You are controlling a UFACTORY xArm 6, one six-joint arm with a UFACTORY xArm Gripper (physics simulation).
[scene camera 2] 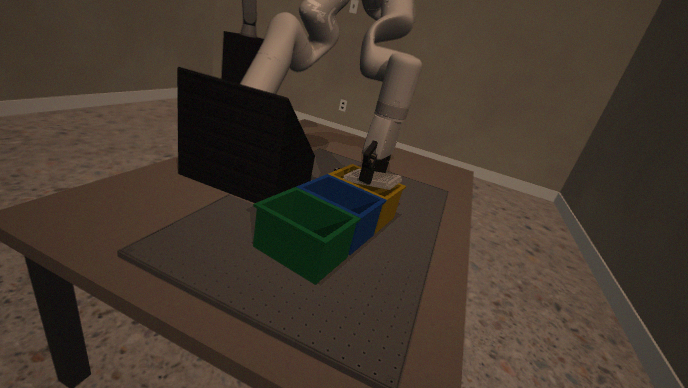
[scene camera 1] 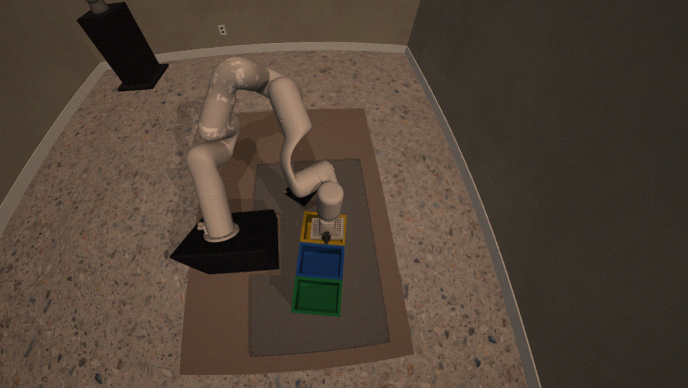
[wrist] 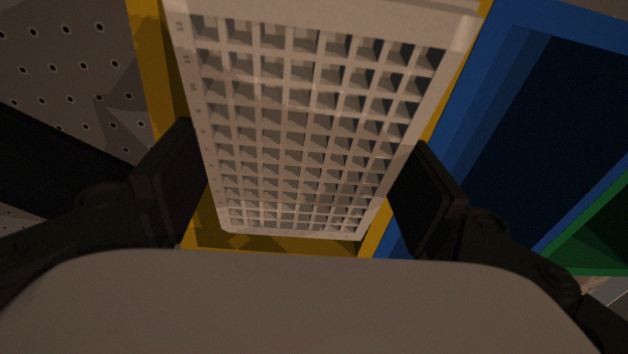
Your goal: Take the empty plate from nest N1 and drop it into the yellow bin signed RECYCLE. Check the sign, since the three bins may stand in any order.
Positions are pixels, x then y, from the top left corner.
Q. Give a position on a pale plate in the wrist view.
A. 304, 122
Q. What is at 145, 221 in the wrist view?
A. The gripper.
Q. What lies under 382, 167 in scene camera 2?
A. The gripper.
